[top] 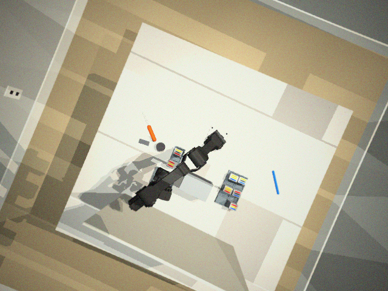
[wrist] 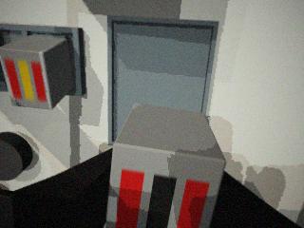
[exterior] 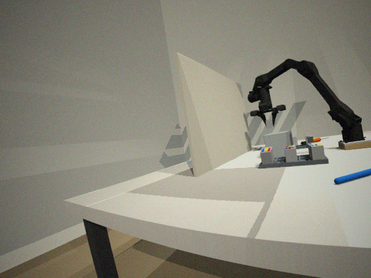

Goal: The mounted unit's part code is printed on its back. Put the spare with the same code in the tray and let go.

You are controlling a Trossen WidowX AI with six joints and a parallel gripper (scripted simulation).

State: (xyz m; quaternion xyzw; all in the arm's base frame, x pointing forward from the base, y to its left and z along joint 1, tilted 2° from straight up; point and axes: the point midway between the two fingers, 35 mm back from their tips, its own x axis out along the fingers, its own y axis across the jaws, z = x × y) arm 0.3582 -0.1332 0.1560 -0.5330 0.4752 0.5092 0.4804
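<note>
Right now my gripper tip is 1 cm past the tray and 13 cm above it. The rest, counted from my gripper tip: grey mounted unit: 8 cm behind, 19 cm to the left, 8 cm below; then grey block: 2 cm above; then dark disc: 15 cm behind, 11 cm to the right, 13 cm below.
</note>
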